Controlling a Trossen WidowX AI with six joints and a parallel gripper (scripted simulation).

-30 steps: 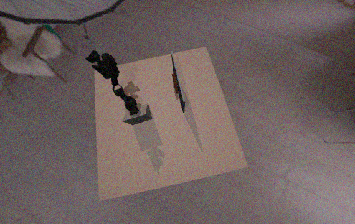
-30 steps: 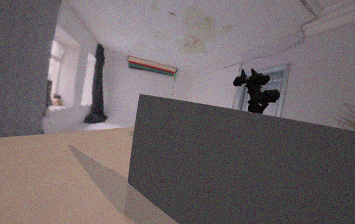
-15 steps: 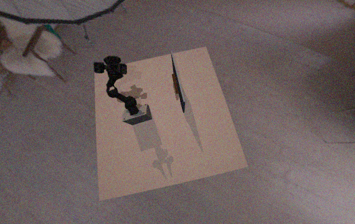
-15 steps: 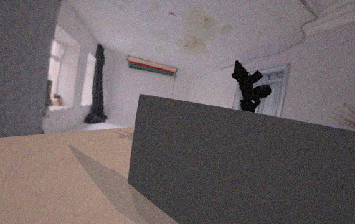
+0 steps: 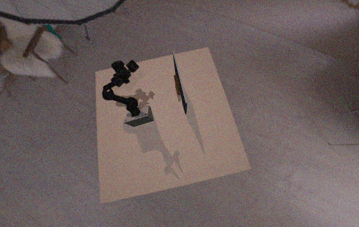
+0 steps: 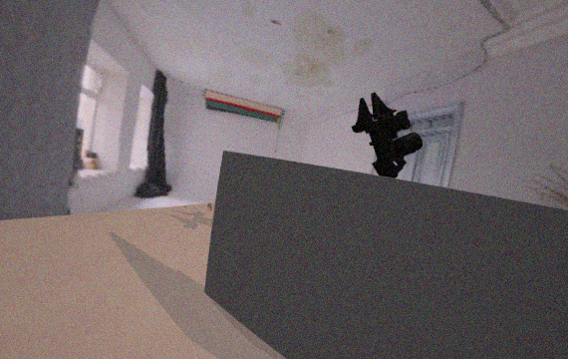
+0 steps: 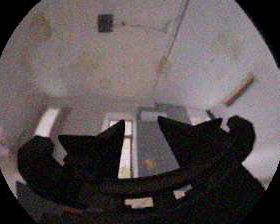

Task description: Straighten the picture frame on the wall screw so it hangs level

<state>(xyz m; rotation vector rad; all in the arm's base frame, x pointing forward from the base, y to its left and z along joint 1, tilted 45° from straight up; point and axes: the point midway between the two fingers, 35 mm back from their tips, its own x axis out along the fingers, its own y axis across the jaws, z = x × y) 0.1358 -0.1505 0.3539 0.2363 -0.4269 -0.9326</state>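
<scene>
The picture frame lies 39 cm below my gripper tip, 29 cm ahead of it and 5 cm to the left of it. Round my gripper tip: wall panel (39 cm below, 30 cm ahead, 5 cm to the left).
</scene>
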